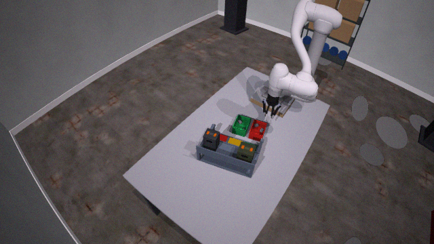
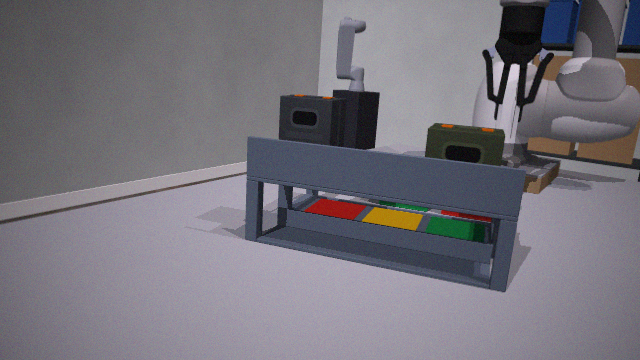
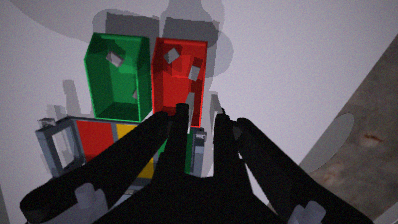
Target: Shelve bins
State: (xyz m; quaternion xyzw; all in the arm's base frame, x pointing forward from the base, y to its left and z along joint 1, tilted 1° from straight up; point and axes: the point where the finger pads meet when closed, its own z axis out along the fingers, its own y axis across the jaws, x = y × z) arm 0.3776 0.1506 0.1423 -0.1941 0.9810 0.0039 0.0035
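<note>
The red bin lies 2 cm ahead of my hand, 5 cm to the right of it and 15 cm below it. Round my hand: olive box (32 cm ahead, 6 cm to the left, 4 cm below); then green bin (6 cm ahead, 16 cm to the right, 15 cm below); then dark grey box (40 cm ahead, 15 cm to the right, 3 cm below).
</note>
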